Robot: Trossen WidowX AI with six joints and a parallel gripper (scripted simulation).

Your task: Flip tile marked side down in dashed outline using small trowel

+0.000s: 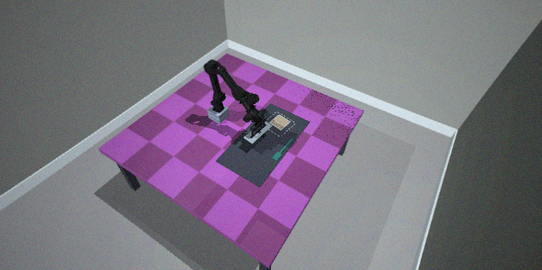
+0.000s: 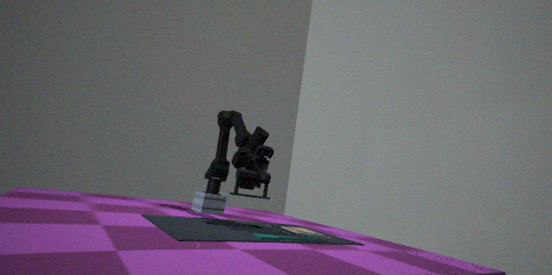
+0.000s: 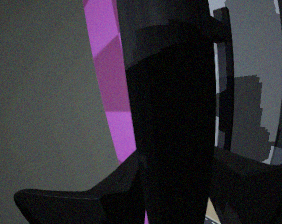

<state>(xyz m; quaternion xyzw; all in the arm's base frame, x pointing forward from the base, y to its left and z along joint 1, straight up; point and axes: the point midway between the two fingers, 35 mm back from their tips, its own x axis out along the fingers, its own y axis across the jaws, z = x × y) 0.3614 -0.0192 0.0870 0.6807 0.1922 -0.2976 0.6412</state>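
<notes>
My gripper tip is 1 cm short of the dark mat, 1 cm to the right of it and 16 cm above it. From my gripper tip the other things lie so: tool-shaped bar (15 cm ahead, 1 cm to the right, 14 cm below); trowel (2 cm behind, 1 cm below); tile (1 cm ahead, 21 cm to the left, 14 cm below).
</notes>
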